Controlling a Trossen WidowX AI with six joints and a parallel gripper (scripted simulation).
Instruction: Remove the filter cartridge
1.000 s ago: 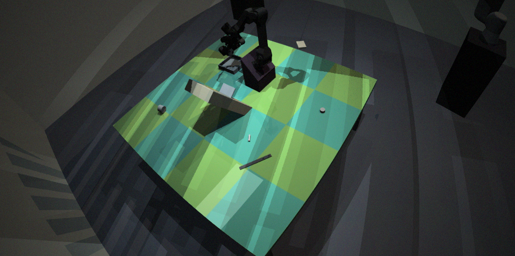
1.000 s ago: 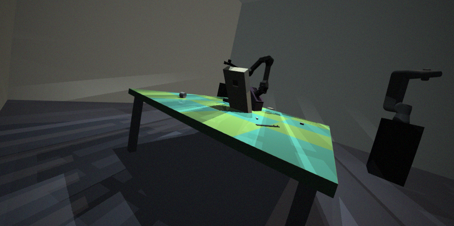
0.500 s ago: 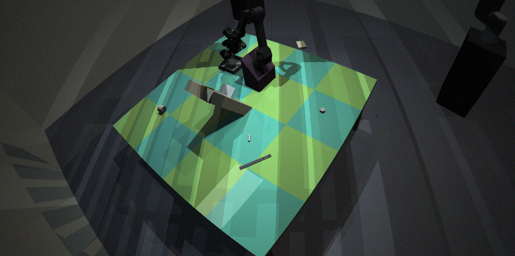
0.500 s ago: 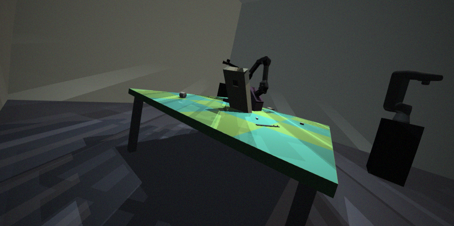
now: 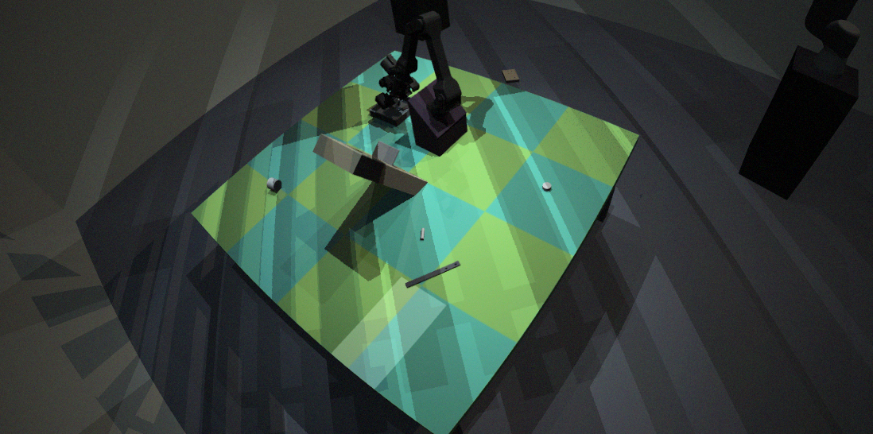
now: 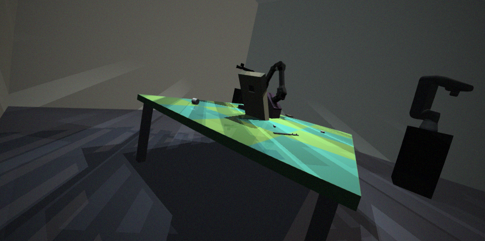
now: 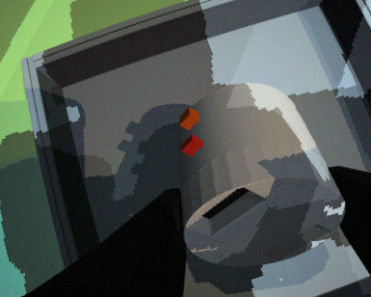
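The round grey filter cartridge is right at my gripper tip. The rest, counted from my gripper tip: small pale peg: 54 cm to the left, 37 cm ahead, 4 cm below; then square grey tray: 4 cm below, 1 cm to the right; then service panel: 34 cm ahead, 32 cm to the left, 11 cm above.
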